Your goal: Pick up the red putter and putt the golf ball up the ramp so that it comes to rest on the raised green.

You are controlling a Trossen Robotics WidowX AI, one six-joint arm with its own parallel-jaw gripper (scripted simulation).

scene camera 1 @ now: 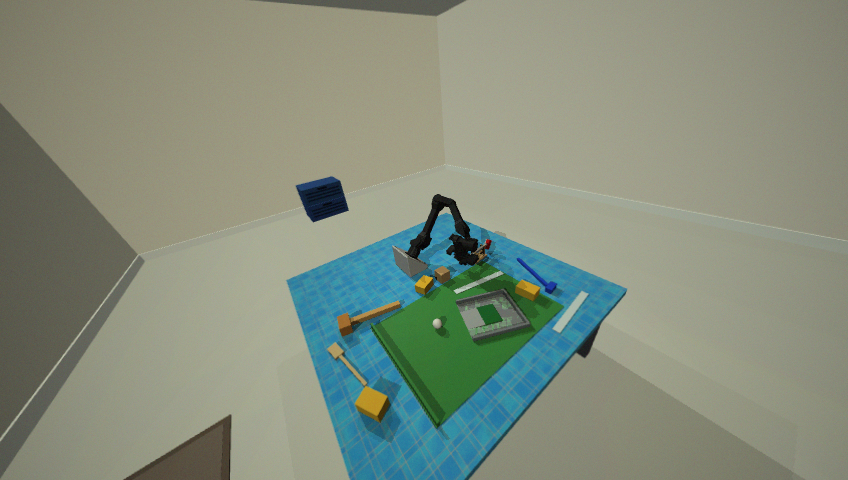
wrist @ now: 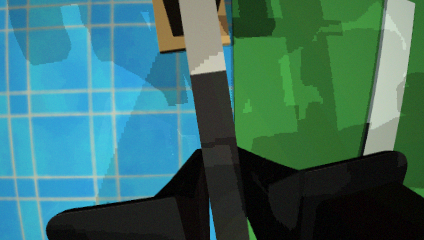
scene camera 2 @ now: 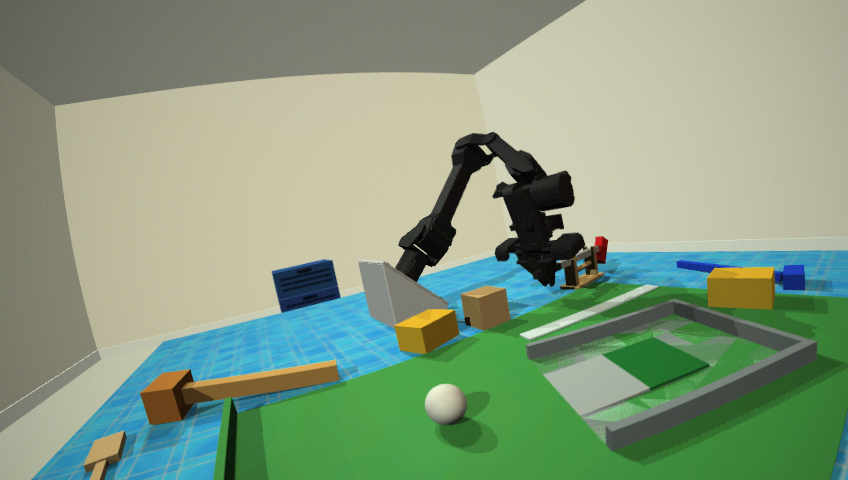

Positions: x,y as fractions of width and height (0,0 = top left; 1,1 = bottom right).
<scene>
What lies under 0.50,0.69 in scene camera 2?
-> A yellow block.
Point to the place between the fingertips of my gripper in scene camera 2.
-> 0.65,0.59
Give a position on a tan cube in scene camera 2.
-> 0.57,0.64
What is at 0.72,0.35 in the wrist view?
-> A mat.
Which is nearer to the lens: the yellow block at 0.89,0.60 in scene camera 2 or the white golf ball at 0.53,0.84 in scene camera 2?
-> The white golf ball.
</scene>
